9 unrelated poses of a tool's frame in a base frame.
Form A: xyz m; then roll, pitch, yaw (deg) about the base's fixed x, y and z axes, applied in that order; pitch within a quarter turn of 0, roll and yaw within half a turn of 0.
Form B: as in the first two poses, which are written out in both.
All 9 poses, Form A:
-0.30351 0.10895 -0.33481 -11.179 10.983 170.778
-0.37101 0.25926 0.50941 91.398 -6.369 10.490
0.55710 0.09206 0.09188 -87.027 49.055 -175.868
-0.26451 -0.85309 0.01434 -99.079 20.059 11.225
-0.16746 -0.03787 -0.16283 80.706 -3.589 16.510
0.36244 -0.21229 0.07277 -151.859 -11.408 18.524
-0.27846 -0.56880 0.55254 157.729 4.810 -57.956
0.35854 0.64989 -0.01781 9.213 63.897 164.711
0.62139 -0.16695 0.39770 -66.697 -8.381 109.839
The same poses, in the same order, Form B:
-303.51 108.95 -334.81 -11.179 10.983 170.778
-371.01 259.26 509.41 91.398 -6.369 10.490
557.10 92.06 91.88 -87.027 49.055 -175.868
-264.51 -853.09 14.34 -99.079 20.059 11.225
-167.46 -37.87 -162.83 80.706 -3.589 16.510
362.44 -212.29 72.77 -151.859 -11.408 18.524
-278.46 -568.80 552.54 157.729 4.810 -57.956
358.54 649.89 -17.81 9.213 63.897 164.711
621.39 -166.95 397.70 -66.697 -8.381 109.839

